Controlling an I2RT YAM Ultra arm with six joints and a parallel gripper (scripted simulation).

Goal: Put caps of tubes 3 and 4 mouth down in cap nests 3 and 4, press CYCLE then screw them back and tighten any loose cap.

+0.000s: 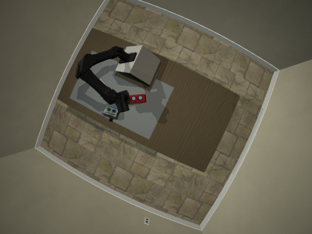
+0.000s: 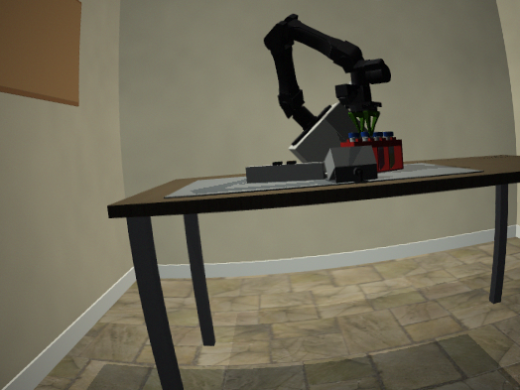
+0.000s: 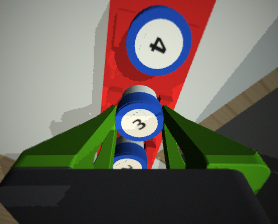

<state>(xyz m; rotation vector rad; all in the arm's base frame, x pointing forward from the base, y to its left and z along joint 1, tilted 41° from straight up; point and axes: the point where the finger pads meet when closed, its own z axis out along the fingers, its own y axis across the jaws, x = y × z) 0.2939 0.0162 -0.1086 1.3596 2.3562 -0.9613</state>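
My gripper is now right at the cap 3. Round my hand: cap 1 (4 cm behind, 10 cm to the left); cap 4 (2 cm ahead, 5 cm to the right); cap 2 (2 cm behind, 5 cm to the left).
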